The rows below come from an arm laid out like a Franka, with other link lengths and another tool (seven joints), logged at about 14 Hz.
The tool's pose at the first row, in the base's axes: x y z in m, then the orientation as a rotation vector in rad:
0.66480 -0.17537 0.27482 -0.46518 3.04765 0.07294
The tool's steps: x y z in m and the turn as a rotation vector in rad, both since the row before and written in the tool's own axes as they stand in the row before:
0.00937 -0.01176 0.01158 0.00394 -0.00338 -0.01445
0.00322 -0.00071 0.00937 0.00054 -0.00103 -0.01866
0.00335 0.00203 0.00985 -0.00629 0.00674 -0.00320
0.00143 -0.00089 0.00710 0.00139 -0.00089 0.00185
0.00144 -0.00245 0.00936 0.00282 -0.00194 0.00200
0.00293 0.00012 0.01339 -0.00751 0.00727 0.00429
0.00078 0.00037 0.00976 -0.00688 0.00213 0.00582
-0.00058 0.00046 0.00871 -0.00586 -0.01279 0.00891
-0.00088 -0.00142 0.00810 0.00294 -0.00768 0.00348
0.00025 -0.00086 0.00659 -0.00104 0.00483 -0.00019
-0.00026 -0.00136 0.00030 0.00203 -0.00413 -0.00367
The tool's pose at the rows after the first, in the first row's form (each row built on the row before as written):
0.65997 -0.18872 0.26222 -0.48624 3.04017 0.06699
0.65765 -0.18990 0.25263 -0.51428 3.03406 0.06549
0.65437 -0.18857 0.24264 -0.52089 3.04049 0.07331
0.65365 -0.18948 0.23544 -0.51781 3.03998 0.07148
0.65356 -0.19175 0.22592 -0.51420 3.03831 0.06773
0.65144 -0.19188 0.21238 -0.50961 3.04748 0.07767
0.65099 -0.19122 0.20261 -0.50162 3.05196 0.08793
0.65172 -0.19005 0.19398 -0.48593 3.04256 0.10005
0.65339 -0.19053 0.18589 -0.47894 3.03572 0.09736
0.65379 -0.19094 0.17926 -0.48025 3.04048 0.09792
0.65447 -0.19213 0.17891 -0.48485 3.03526 0.09552

